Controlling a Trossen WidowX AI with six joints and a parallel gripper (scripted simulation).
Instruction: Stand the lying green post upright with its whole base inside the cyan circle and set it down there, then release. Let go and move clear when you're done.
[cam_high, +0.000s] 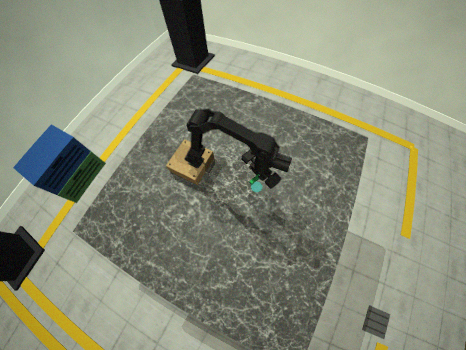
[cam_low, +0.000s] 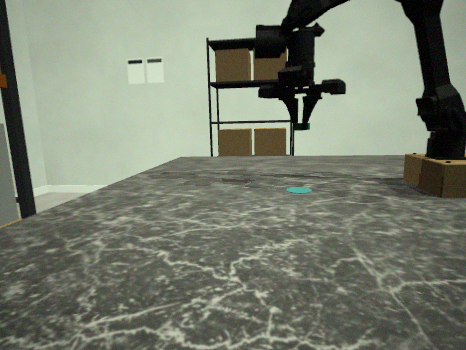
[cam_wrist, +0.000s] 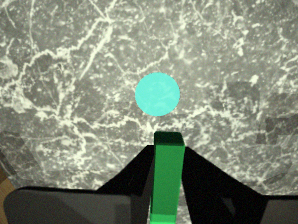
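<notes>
Now: the cyan circle 180 mm below my hand. Round my hand: green post (10 mm behind, 20 mm to the right, 30 mm below).
</notes>
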